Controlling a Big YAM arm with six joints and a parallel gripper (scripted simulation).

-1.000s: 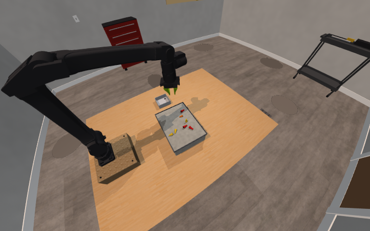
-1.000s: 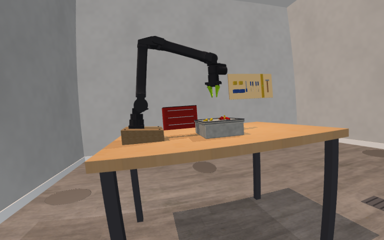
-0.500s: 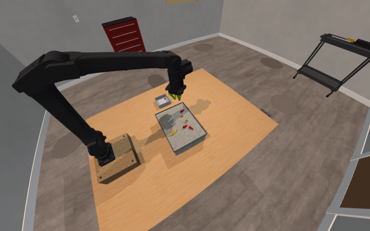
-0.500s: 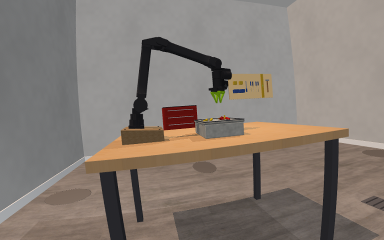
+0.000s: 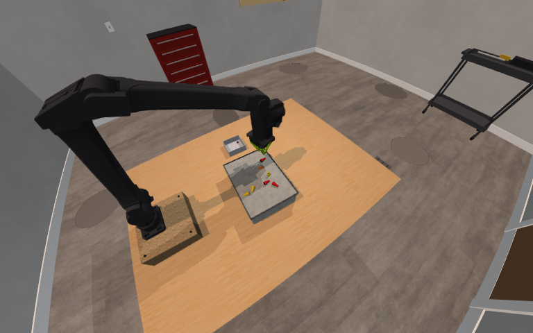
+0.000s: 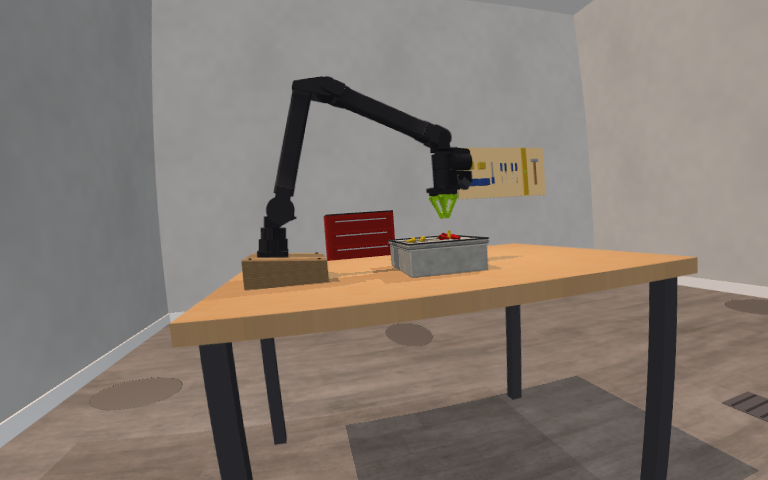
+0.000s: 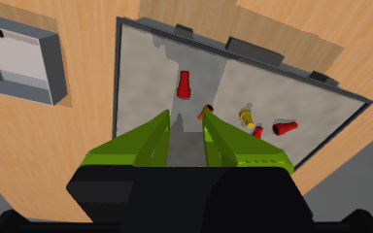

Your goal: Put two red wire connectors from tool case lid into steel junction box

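Right now my hand is 60 mm above the orange connector, 30 mm to the left of it and 30 mm past it. From my hand the other things lie so: grey tool case 90 mm below, 70 mm to the right, 70 mm behind.
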